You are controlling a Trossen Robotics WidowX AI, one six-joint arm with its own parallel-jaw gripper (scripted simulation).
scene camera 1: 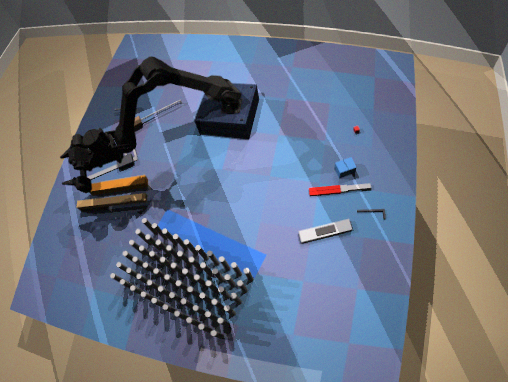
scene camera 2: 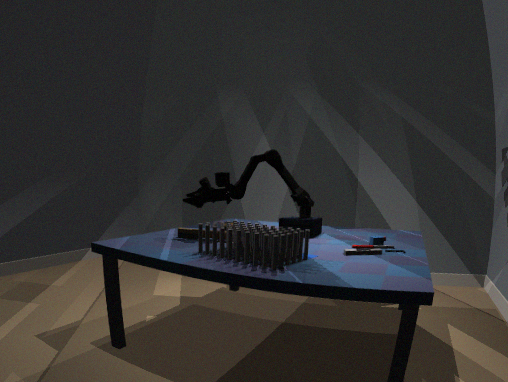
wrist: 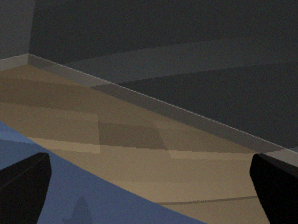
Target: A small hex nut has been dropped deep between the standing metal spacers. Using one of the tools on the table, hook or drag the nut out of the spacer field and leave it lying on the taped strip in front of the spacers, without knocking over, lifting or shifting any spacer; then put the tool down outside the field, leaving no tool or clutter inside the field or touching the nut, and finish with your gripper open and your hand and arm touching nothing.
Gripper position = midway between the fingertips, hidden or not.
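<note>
My gripper [scene camera 1: 61, 170], also visible in the wrist view [wrist: 154, 166], is open and holds nothing. A tan wooden bar [scene camera 1: 95, 204] can be seen; in the wrist view the bar is out of frame. A blue taped strip [scene camera 1: 232, 251] is visible too.
</note>
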